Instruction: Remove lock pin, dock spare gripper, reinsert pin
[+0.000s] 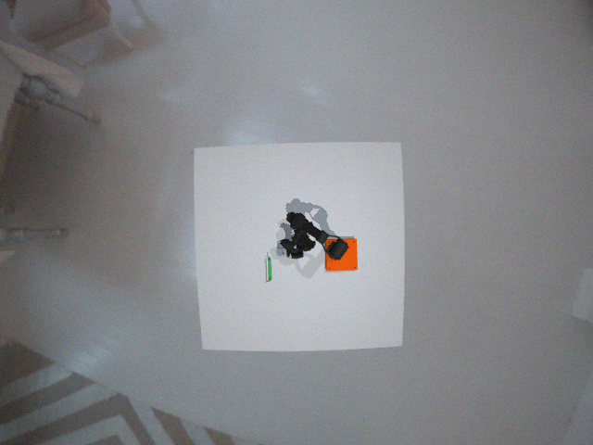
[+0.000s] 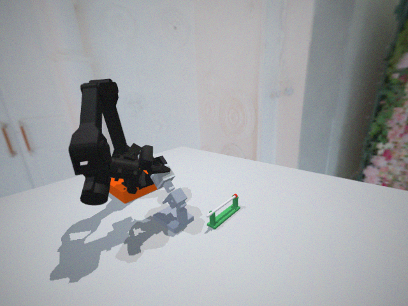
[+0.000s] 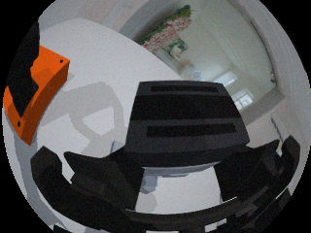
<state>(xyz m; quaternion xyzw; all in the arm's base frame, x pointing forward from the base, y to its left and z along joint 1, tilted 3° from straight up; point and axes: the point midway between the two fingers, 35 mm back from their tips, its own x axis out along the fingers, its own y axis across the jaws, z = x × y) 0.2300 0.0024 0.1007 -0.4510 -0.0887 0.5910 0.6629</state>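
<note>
Right now the green cradle is 140 mm ahead of my gripper tip, 120 mm below it and 110 mm to the left of it. The rest, counted from my gripper tip: grey mount: 90 mm below, 50 mm ahead, 10 mm to the right; then spare gripper: 20 mm to the right.
</note>
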